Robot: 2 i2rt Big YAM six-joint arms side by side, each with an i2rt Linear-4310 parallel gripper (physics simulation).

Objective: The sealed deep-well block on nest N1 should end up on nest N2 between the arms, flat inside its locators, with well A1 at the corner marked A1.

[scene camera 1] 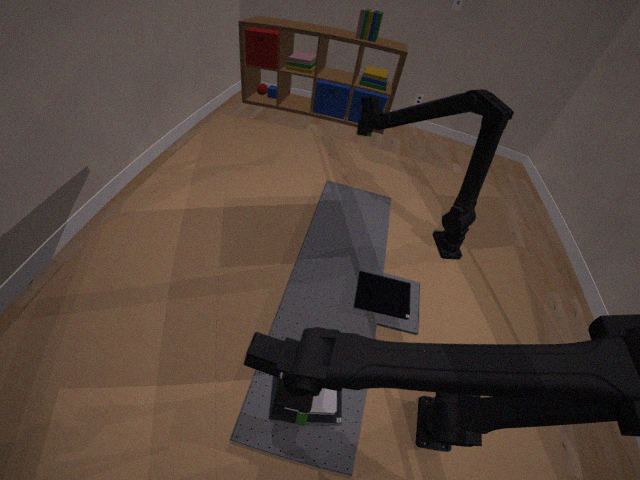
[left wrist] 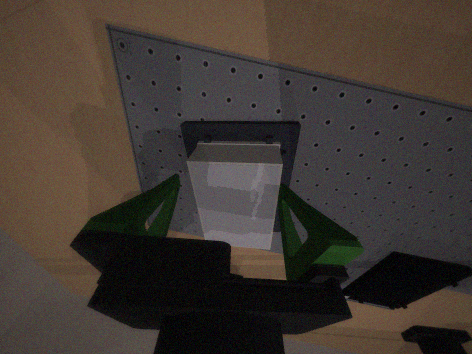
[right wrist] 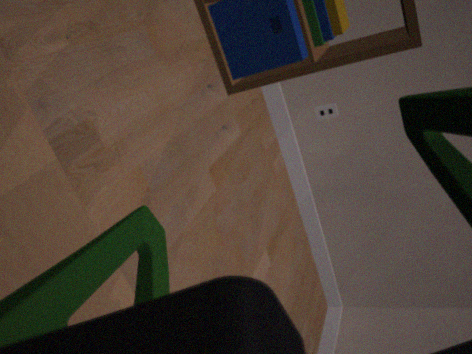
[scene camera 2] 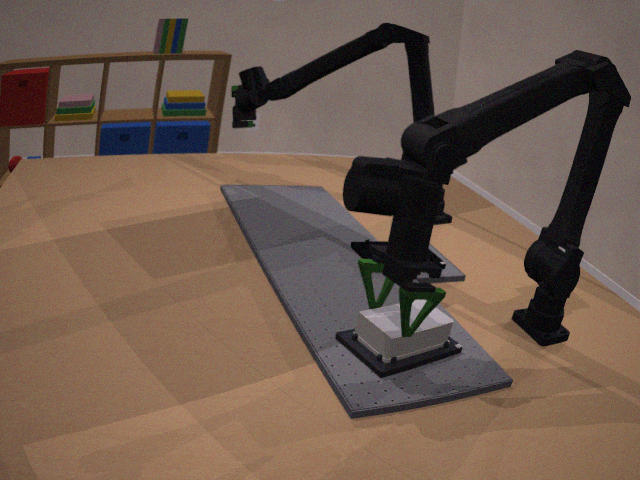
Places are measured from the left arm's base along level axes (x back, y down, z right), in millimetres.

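Pixels of known places: left gripper, fingertip midpoint: [scene camera 1: 290,392] [left wrist: 230,183] [scene camera 2: 389,323]; right gripper, fingertip midpoint: [right wrist: 272,169] [scene camera 2: 233,110]; left arm's base at its link origin: [scene camera 1: 433,423] [scene camera 2: 539,329]; right arm's base at its link origin: [scene camera 1: 446,245] [left wrist: 431,332].
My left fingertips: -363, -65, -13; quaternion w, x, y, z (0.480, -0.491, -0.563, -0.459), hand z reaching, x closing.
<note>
Ahead of a thing's pixels: the offset from my left fingertips to its top centre, as dx, dy, dz. Level surfaces: height alone.
The white sealed block {+37, -2, +12} [scene camera 1: 325,401] [scene camera 2: 426,342] [left wrist: 240,200] sits flat on black nest N1 {+37, +30, +12} [scene camera 1: 325,419] [scene camera 2: 418,362] [left wrist: 240,129], among its small locator posts. Its A1 well cannot be made out. Nest N2 {+187, +30, +333} [scene camera 1: 382,294] [scene camera 2: 364,249] [left wrist: 410,277] is a black plate with a small pale corner tag, with no block on it. My left gripper [scene camera 2: 391,320] [left wrist: 230,183] is open above N1, its green fingertips on opposite sides of the block near its top; contact cannot be told. My right gripper [scene camera 1: 364,133] [scene camera 2: 242,108] [right wrist: 272,169] is open and empty, raised far from both nests.
N1 stands on a long grey perforated baseplate [scene camera 1: 310,289] [scene camera 2: 310,279] [left wrist: 350,150]. N2 is on a smaller grey plate {dy +52} [scene camera 1: 415,304] at its side. The left forearm [scene camera 1: 439,361] [scene camera 2: 506,105] passes between the nests in scene camera 1. A wooden shelf [scene camera 1: 310,28] [scene camera 2: 118,57] stands behind.
</note>
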